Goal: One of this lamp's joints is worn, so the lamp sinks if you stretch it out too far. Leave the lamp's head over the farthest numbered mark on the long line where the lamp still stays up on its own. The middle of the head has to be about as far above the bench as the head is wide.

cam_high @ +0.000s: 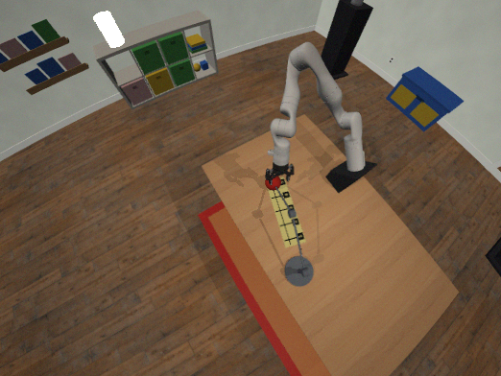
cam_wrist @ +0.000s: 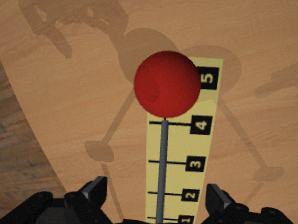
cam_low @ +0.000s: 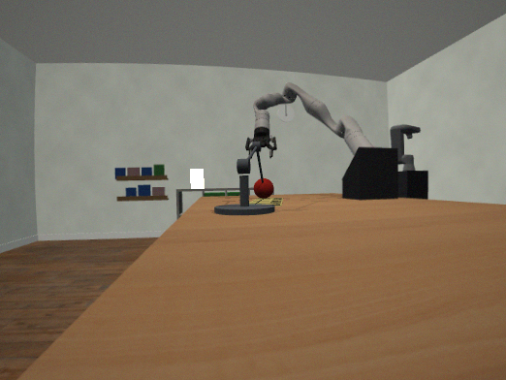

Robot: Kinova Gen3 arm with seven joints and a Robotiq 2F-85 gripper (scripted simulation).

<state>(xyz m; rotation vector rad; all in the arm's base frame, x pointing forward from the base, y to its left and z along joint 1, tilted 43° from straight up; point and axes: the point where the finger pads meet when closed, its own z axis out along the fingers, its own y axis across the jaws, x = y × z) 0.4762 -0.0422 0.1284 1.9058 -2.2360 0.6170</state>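
Right now my hand is 10 mm past the yellow numbered strip, 110 mm to the right of it and 200 mm above it. Also, from my hand: round grey base: 100 mm ahead, 460 mm to the left, 170 mm below.
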